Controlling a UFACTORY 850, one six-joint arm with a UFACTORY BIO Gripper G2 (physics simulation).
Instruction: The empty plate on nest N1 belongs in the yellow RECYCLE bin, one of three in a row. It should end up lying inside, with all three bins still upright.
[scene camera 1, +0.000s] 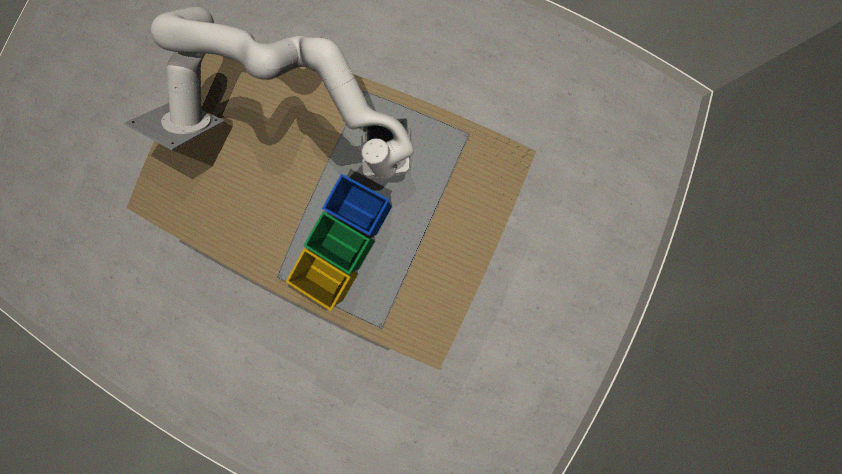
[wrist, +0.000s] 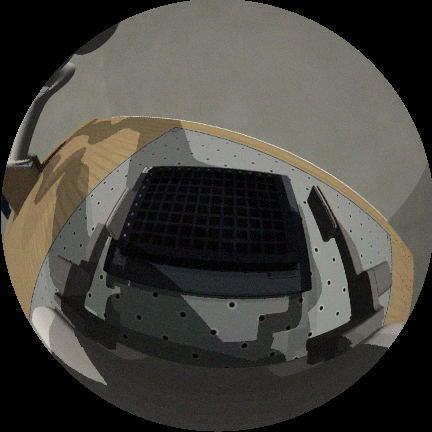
In view: the gripper (wrist: 219, 189), a black plate (wrist: 218, 218), a yellow bin (scene camera 1: 317, 278), a green bin (scene camera 1: 335, 241), a blue bin (scene camera 1: 350, 201) and a dark grey nest (wrist: 219, 282).
The wrist view misses the yellow bin: it is out of frame. The wrist view does not show the green bin: it is out of frame.
